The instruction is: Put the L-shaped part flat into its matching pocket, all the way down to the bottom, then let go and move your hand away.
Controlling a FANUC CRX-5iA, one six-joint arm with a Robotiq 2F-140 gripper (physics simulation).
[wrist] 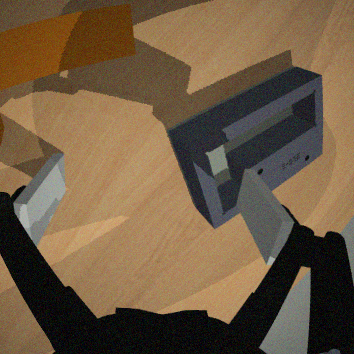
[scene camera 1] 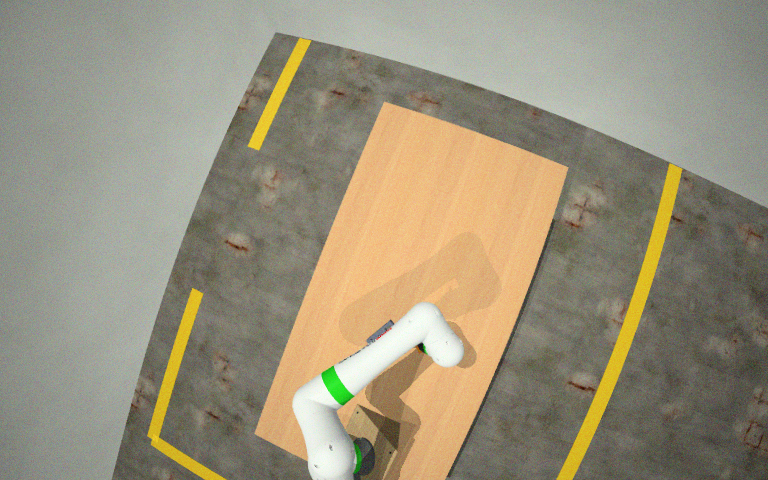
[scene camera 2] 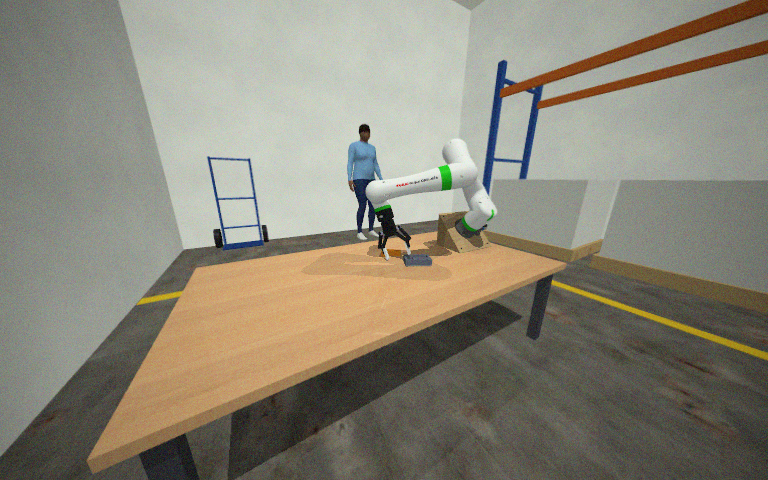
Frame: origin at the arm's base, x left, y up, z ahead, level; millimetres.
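Seen in the pictures: gripper, fingertip midpoint: (wrist: 153,180) (scene camera 2: 398,256); arm's base, origin of the base link: (scene camera 1: 363,456) (scene camera 2: 464,228).
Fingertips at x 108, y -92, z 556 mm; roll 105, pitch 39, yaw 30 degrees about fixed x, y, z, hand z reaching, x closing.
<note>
Pixels of each thing's top centre, then the offset from my fingertips to it. Level surfaces: height alone.
- orange L-shaped part, middle of its top: (wrist: 37,77) (scene camera 2: 391,250) dy +3, dx -106, dz -3 mm
- dark grey block, middle of its top: (wrist: 272,151) (scene camera 1: 384,339) (scene camera 2: 417,256) dy +10, dx +62, dz -82 mm
- wooden table, its level: dy -27 mm
The orange L-shaped part (scene camera 2: 392,253) (wrist: 100,37) lies on the table, apart from the pocket block; the left image edge cuts it off in the wrist view. The dark grey block (scene camera 1: 380,332) (scene camera 2: 417,260) (wrist: 300,150) lies on the table with its L-shaped pocket facing up and empty. My gripper (scene camera 2: 397,254) (wrist: 153,180) is open and empty, with its fingertips low over the table. In the wrist view the right fingertip overlaps the block's near edge; contact cannot be told. In scene camera 1 the arm hides the gripper.
The wooden table (scene camera 1: 453,169) (scene camera 2: 254,328) carries the arm's wooden base mount (scene camera 1: 390,424) (scene camera 2: 447,229). The arm casts shadows across the table and the block. A person (scene camera 2: 362,161) stands behind the table, with a blue hand truck (scene camera 2: 243,245) to the left.
</note>
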